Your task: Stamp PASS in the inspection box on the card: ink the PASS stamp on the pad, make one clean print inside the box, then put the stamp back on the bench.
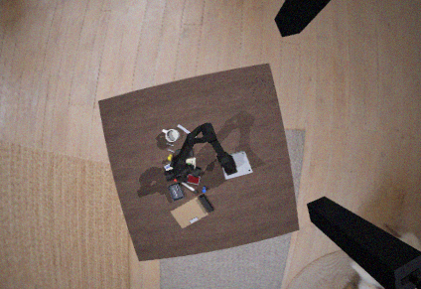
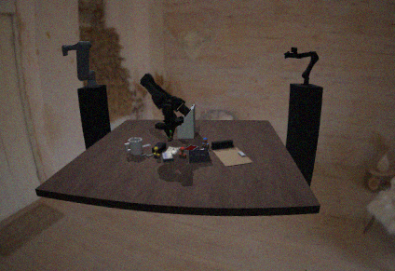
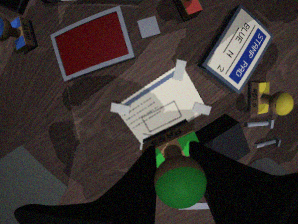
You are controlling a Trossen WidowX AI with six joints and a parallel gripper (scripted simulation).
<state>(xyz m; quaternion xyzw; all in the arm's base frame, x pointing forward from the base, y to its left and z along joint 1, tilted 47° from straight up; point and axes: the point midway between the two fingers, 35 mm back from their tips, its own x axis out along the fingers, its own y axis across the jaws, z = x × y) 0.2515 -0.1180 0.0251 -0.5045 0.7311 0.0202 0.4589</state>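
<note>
My gripper tip is now 1 cm to the right of the white card and 9 cm above it. From my gripper tip the other things lie so: green-knobbed stamp right at my gripper tip; then blue-and-white box 12 cm ahead, 1 cm to the right, 7 cm below; then red ink pad 12 cm to the left, 8 cm below.
</note>
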